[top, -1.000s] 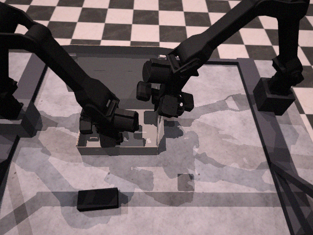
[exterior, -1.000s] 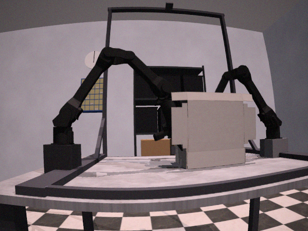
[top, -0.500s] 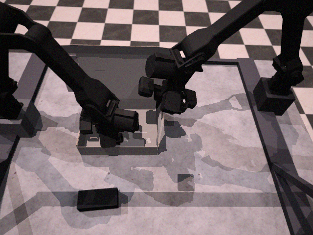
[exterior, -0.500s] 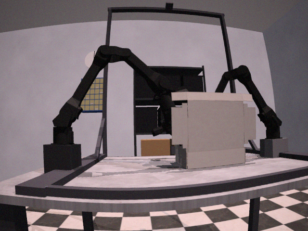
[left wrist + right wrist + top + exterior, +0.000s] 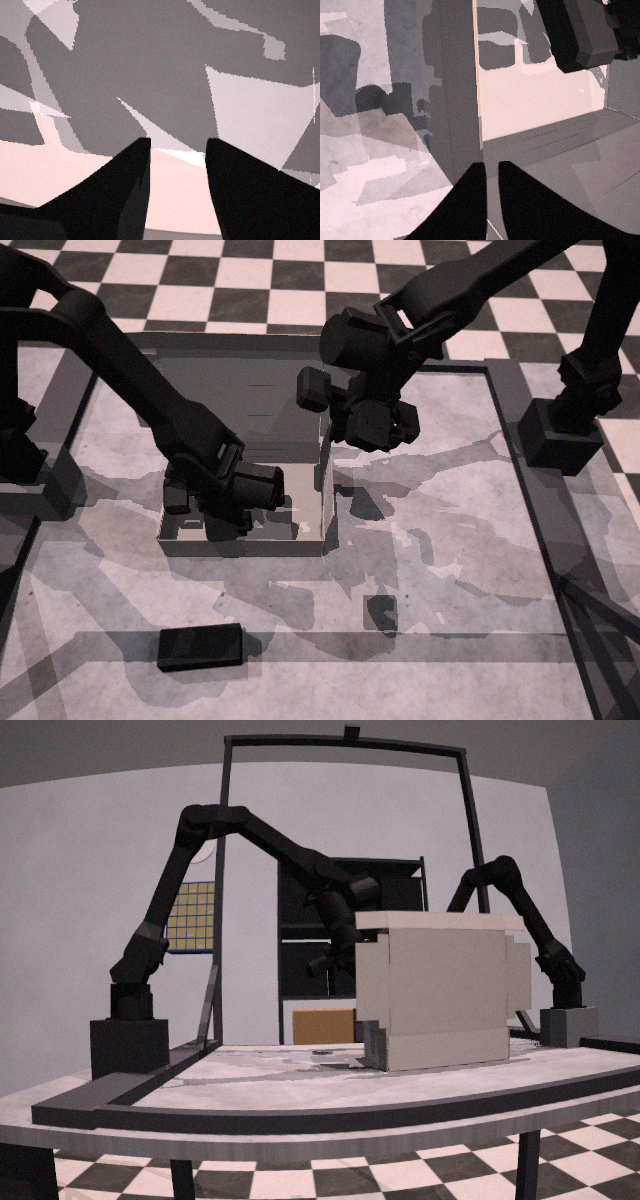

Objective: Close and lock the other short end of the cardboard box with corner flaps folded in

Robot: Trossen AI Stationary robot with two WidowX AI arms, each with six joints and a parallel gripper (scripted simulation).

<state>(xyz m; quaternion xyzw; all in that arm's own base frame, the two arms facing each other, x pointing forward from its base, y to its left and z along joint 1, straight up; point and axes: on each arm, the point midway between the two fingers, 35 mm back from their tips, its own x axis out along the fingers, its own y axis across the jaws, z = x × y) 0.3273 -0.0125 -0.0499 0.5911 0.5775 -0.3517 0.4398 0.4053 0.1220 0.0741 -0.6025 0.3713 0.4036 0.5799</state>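
The black block is 240 mm behind my left hand, 50 mm to the left of it and 20 mm below it.
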